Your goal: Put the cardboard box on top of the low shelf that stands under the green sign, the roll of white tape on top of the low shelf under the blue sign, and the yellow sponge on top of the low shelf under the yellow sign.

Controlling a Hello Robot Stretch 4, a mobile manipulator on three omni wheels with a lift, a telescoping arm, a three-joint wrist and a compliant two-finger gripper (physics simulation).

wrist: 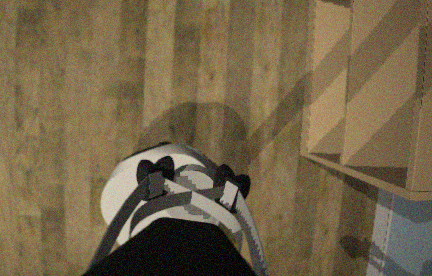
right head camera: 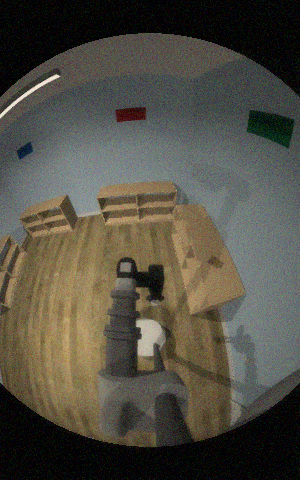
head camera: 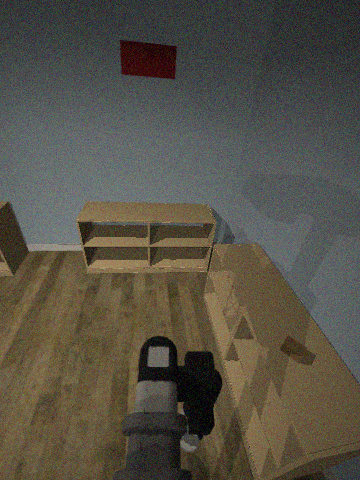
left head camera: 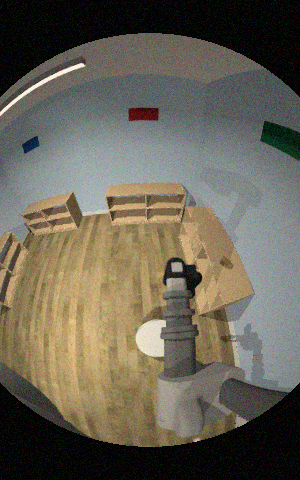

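Pixels of known places: gripper, fingertip midpoint: (wrist: 194, 174) (head camera: 188, 433); robot's base at its link origin: (right head camera: 145, 336) (left head camera: 155, 336).
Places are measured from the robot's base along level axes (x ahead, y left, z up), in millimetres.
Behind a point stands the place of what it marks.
My gripper (wrist: 194, 174) @(z 786, x 269, y -87 mm) points down over the wood floor, left of the low shelf (head camera: 330, 407) @(z 583, x 377, y -670 mm) (left head camera: 211, 228) @(z 583, x 1046, y -611 mm) (right head camera: 200, 221) @(z 583, x 1123, y -627 mm) under the green sign (left head camera: 280, 137) @(z 1720, x 875, y -831 mm) (right head camera: 270, 128) @(z 1704, x 842, y -835 mm). It is shut on something small and white that looks like the roll of white tape (head camera: 189, 443) @(z 807, x 243, y -86 mm) (right head camera: 154, 302) @(z 808, x 243, y -86 mm). A small brown cardboard box (head camera: 297, 350) @(z 633, x 581, y -609 mm) (left head camera: 226, 262) @(z 633, x 581, y -607 mm) (right head camera: 215, 261) @(z 633, x 581, y -614 mm) lies on top of that shelf. The low shelf (left head camera: 46, 204) @(z 583, x 1653, y 1923 mm) (right head camera: 43, 205) @(z 583, x 1722, y 1938 mm) under the blue sign (left head camera: 31, 144) @(z 1707, x 1958, y 2055 mm) (right head camera: 24, 150) @(z 1715, x 1955, y 2081 mm) stands far to the left. The yellow sponge and the yellow sign are out of view.
A low shelf (head camera: 146, 212) @(z 583, x 1898, y 184 mm) (left head camera: 144, 189) @(z 583, x 1849, y 167 mm) under a red sign (head camera: 148, 59) @(z 1728, x 2150, y 189 mm) stands straight ahead against the blue wall. Another shelf (left head camera: 7, 243) stands at the far left. My white round base (left head camera: 148, 337) @(z 187, x 5, y 76 mm) (wrist: 115, 190) @(z 187, x 40, y 157 mm) is below the arm.
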